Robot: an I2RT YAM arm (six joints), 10 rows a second.
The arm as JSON. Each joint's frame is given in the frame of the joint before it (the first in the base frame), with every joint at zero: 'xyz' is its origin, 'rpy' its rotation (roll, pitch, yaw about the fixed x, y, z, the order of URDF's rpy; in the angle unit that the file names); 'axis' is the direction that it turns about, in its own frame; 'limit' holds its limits. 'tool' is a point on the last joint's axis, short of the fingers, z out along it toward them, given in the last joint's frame.
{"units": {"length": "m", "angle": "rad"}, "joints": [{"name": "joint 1", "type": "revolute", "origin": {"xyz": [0.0, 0.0, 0.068], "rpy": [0.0, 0.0, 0.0]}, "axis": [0.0, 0.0, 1.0], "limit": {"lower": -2.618, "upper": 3.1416}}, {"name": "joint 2", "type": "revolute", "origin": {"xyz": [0.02, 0.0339, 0.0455], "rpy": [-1.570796, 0.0, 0.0]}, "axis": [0.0, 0.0, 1.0], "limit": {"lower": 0.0, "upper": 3.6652}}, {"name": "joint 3", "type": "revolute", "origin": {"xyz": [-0.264, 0.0, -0.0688], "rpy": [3.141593, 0.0, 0.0]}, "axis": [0.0, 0.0, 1.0], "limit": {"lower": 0.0, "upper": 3.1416}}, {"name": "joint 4", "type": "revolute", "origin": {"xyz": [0.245, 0.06, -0.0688], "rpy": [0.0, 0.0, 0.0]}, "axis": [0.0, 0.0, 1.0], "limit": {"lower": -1.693, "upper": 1.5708}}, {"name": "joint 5", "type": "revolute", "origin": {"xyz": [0.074, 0.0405, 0.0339], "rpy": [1.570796, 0.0, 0.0]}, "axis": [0.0, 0.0, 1.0], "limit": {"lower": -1.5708, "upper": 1.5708}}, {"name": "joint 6", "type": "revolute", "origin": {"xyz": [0.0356, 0.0, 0.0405], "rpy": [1.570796, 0.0, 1.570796]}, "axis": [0.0, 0.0, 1.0], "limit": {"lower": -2.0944, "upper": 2.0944}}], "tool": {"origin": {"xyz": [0.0, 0.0, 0.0], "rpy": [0.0, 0.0, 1.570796]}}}
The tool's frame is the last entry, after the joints.
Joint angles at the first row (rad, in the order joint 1, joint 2, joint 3, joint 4, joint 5, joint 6):
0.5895, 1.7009, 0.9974, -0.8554, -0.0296, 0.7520
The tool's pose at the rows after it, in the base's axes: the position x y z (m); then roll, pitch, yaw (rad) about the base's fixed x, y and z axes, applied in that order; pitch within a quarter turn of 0, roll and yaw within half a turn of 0:
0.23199, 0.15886, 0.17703, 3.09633, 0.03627, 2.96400
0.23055, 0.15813, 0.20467, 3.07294, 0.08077, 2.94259
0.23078, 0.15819, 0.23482, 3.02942, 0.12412, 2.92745
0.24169, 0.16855, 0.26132, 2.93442, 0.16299, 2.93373
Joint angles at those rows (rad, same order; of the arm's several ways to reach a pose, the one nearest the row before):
0.5996, 1.6442, 1.0377, -0.9067, -0.0069, 0.7765
0.6025, 1.5859, 1.0900, -0.9694, 0.0101, 0.7982
0.6026, 1.5395, 1.1623, -1.0269, 0.0130, 0.8086
0.6058, 1.5491, 1.2683, -1.0283, -0.0259, 0.8001

